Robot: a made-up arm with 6 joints.
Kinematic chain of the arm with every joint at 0, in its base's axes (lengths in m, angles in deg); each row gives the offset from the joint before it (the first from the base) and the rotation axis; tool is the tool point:
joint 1: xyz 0 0 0.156 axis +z
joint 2: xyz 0 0.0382 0 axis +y
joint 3: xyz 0 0 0.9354 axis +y
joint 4: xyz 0 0 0.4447 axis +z
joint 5: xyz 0 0 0 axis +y
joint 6: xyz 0 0 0.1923 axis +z
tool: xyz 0 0 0
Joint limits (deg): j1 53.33..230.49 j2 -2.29..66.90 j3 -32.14..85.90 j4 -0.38..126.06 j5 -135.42..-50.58 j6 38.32..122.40
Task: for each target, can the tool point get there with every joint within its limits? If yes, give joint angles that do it. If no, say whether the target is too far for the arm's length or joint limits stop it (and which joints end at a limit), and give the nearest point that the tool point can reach.
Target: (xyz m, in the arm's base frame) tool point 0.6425 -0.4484 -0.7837
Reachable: no: joint limits stop it (at a limit: joint 1, joint 2, joint 3, joint 4) | nearest point 0.6793 0.7227 0.0386 | short by 1.431 m
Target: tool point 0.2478 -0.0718 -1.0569
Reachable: no: joint limits stop it (at a limit: joint 1, joint 2, joint 3, joint 4) | nearest point 0.6868 0.7609 -0.0028 | short by 1.413 m
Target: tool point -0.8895 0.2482 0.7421
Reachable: yes | joints 172.67 36.65 68.46 111.12 -107.74 64.23
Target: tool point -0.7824 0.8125 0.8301
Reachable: yes | joints 140.21 56.54 19.44 66.29 -113.19 56.18
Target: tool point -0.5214 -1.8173 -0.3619
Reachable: no: too far | nearest point -0.7790 -1.0063 0.1060 | short by 0.971 m
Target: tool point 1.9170 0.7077 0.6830
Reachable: no: too far | nearest point 0.9279 1.0078 0.6173 | short by 1.036 m
